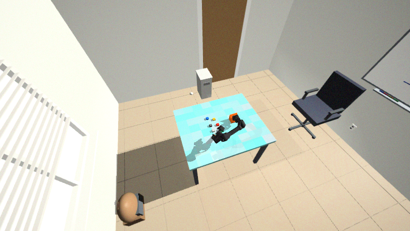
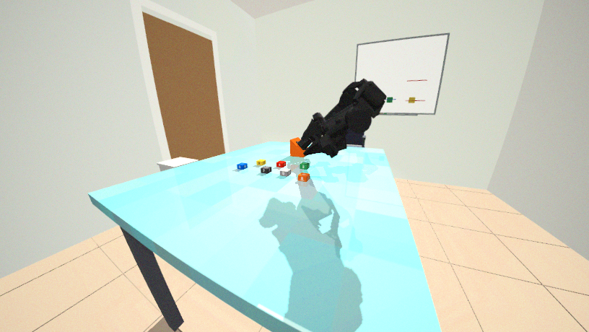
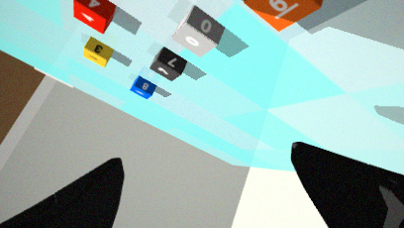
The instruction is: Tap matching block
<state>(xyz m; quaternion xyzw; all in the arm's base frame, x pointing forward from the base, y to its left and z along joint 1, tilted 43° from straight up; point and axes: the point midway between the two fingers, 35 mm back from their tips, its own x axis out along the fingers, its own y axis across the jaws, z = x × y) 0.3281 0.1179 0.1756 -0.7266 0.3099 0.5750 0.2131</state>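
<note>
Right now my gripper tip is 160 mm to the left of the dark grey block, 110 mm above it and 10 mm short of it. The rest, counted from my gripper tip: red block: 150 mm to the right, 110 mm below, 90 mm behind; then orange block: 110 mm below, 10 mm to the left; then green block: 110 mm below, 110 mm behind, 50 mm to the right.
</note>
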